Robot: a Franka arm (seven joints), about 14 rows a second.
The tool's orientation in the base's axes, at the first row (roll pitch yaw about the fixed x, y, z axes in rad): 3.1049 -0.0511 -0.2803
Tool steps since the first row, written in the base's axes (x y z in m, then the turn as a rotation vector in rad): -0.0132 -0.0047 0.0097 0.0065 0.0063 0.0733; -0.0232 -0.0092 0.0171 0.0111 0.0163 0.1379; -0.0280 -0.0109 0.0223 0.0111 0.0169 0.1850; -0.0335 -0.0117 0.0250 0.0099 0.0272 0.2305; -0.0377 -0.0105 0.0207 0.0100 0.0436 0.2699; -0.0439 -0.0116 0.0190 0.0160 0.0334 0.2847; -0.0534 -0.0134 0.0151 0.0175 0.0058 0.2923; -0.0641 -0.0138 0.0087 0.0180 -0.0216 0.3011; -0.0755 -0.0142 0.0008 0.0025 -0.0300 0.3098; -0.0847 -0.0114 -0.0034 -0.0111 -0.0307 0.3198; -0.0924 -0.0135 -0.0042 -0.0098 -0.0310 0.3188; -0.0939 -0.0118 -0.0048 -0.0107 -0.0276 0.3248; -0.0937 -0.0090 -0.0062 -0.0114 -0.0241 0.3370
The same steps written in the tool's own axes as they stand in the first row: -0.0109 0.0085 -0.0100 0.0082 -0.0052 -0.0732; -0.0189 0.0159 -0.0175 0.0132 -0.0137 -0.1380; -0.0227 0.0191 -0.0228 0.0154 -0.0125 -0.1850; -0.0276 0.0215 -0.0257 0.0138 -0.0204 -0.2310; -0.0322 0.0213 -0.0216 0.0113 -0.0347 -0.2711; -0.0380 0.0240 -0.0201 0.0207 -0.0261 -0.2852; -0.0468 0.0283 -0.0165 0.0301 0.0003 -0.2913; -0.0573 0.0314 -0.0105 0.0386 0.0268 -0.2987; -0.0685 0.0347 -0.0030 0.0265 0.0394 -0.3076; -0.0783 0.0344 0.0007 0.0142 0.0443 -0.3181; -0.0852 0.0385 0.0013 0.0154 0.0442 -0.3170; -0.0871 0.0373 0.0017 0.0139 0.0414 -0.3232; -0.0878 0.0345 0.0030 0.0129 0.0387 -0.3356
